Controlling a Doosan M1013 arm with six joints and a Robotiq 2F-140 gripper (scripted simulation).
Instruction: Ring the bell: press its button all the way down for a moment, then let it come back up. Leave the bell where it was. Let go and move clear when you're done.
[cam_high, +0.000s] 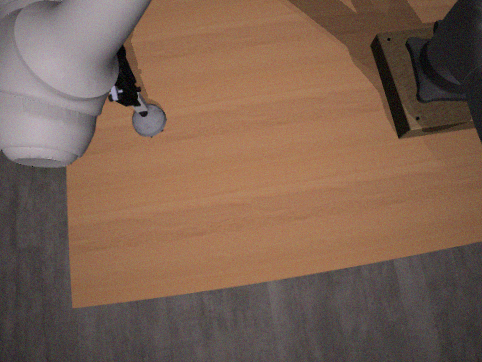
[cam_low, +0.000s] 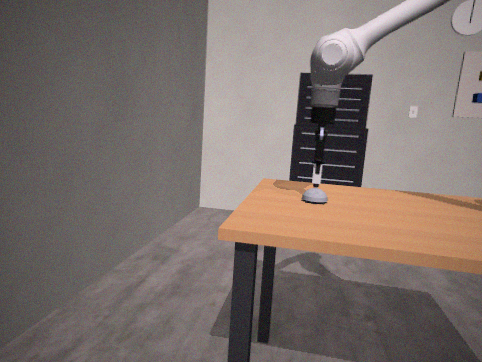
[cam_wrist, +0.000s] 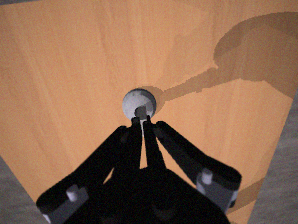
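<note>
Right now the dark button is 4 cm below my hand and 1 cm to the left of it.
</note>
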